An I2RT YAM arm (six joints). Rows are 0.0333 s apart.
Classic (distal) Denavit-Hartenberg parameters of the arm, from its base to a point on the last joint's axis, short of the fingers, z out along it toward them. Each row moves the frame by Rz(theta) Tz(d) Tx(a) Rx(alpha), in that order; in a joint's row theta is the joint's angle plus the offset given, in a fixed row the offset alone. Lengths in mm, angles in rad.
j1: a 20, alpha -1.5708, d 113.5, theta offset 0
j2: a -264, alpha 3.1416, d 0, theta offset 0
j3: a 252.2, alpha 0, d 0, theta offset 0.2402
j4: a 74, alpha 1.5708, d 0, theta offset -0.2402
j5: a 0, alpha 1.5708, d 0, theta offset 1.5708
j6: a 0, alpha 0, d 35.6, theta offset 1.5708
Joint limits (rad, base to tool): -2.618..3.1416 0..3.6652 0..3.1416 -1.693..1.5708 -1.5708..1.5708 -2.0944..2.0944
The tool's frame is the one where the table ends.
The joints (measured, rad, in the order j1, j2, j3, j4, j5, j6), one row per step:
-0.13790, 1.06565, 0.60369, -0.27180, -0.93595, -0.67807
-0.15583, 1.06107, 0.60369, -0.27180, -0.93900, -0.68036
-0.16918, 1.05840, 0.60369, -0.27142, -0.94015, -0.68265
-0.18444, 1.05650, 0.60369, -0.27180, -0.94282, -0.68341
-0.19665, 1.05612, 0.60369, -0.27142, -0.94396, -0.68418
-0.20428, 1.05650, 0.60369, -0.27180, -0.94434, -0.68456
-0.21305, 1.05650, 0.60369, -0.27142, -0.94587, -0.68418
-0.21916, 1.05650, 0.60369, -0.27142, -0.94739, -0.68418
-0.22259, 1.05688, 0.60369, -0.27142, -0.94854, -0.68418
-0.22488, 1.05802, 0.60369, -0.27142, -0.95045, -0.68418
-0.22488, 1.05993, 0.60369, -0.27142, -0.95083, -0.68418
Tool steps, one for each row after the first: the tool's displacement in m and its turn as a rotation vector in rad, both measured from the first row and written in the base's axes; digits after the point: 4 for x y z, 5 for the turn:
-0.0006, -0.0036, 0.0009, 0.00008, -0.00651, -0.01475
-0.0010, -0.0064, 0.0015, -0.00096, -0.01131, -0.02634
-0.0014, -0.0095, 0.0019, 0.00004, -0.01364, -0.03932
-0.0015, -0.0120, 0.0020, 0.00014, -0.01508, -0.05037
-0.0016, -0.0136, 0.0019, 0.00025, -0.01465, -0.05757
-0.0018, -0.0154, 0.0019, 0.00134, -0.01493, -0.06535
-0.0019, -0.0166, 0.0020, 0.00229, -0.01512, -0.07033
-0.0019, -0.0173, 0.0019, 0.00309, -0.01489, -0.07291
-0.0019, -0.0178, 0.0017, 0.00454, -0.01401, -0.07378
-0.0017, -0.0178, 0.0014, 0.00515, -0.01218, -0.07350

